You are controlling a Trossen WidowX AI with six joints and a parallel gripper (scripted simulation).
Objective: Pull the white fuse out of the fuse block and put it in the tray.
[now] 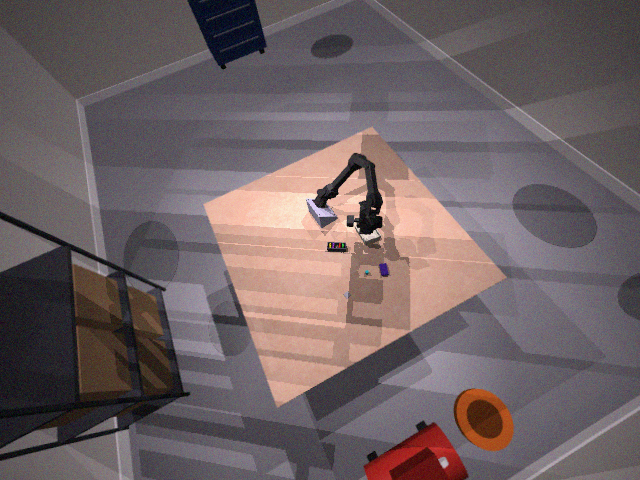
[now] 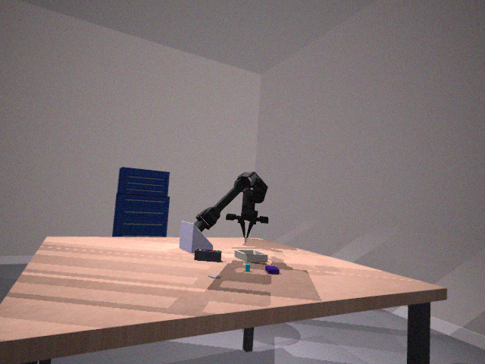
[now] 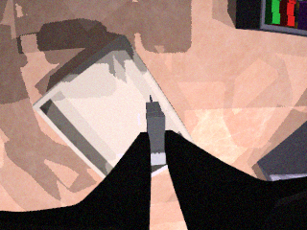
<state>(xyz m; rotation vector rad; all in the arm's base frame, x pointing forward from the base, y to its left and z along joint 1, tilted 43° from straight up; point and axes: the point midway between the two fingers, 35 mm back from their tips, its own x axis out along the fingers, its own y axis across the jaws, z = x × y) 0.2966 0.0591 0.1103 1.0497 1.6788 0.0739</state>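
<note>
My gripper tip is now 90 mm above the grey tray, 40 mm to the right of it and 10 mm past it. From my gripper tip the other things lie so: green fuse: 140 mm to the right, 70 mm below; white fuse: 10 mm below; red fuse: 150 mm to the right, 70 mm below, 10 mm behind.
</note>
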